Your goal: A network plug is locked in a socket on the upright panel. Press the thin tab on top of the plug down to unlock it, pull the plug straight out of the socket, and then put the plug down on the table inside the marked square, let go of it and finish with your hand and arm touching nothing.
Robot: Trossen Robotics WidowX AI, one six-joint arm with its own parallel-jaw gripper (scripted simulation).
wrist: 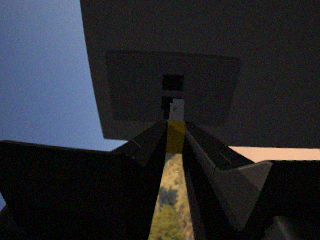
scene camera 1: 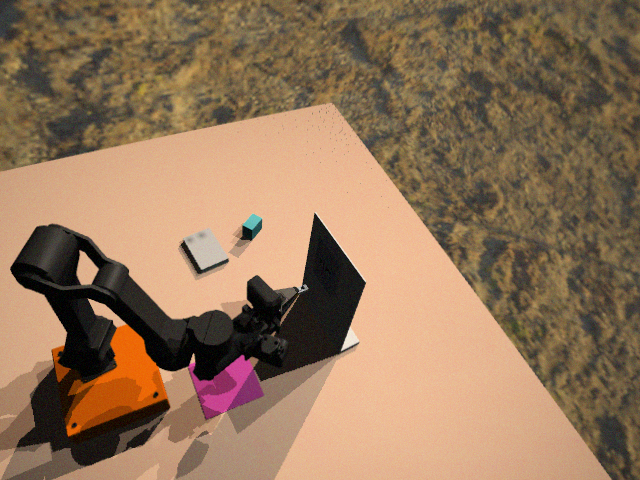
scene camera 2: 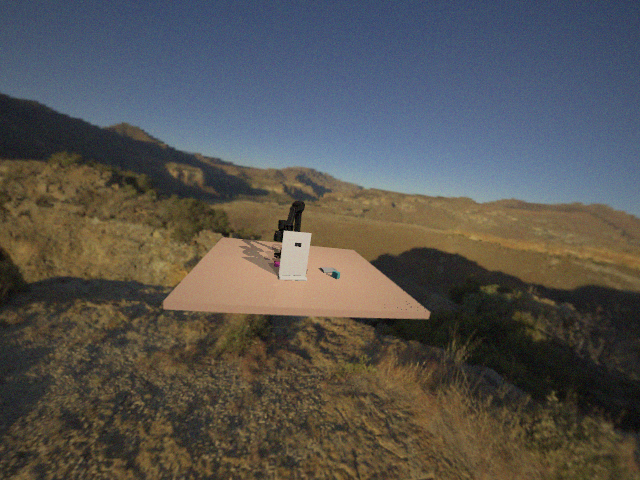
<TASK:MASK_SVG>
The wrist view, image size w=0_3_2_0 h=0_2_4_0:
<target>my gripper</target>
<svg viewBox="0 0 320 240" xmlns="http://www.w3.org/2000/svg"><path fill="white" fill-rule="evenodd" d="M185 121L183 167L185 188L187 188L189 208L191 208L189 215L191 215L193 239L320 240L320 160L260 160L259 163L255 163L255 161L248 159L248 157L235 152L235 149L221 143L215 137L208 135L204 129L189 123L189 121ZM168 121L157 121L152 127L145 129L145 131L139 133L139 135L133 137L127 143L120 145L115 151L59 147L59 145L0 140L0 192L5 201L5 207L0 211L0 240L148 240L157 195L159 195L161 176L163 176L165 152L167 152Z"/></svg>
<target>grey plug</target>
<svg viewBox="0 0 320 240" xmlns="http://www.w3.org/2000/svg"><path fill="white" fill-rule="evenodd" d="M173 99L171 109L169 111L164 109L163 119L168 121L167 152L165 153L183 155L185 137L184 99Z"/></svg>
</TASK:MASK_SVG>
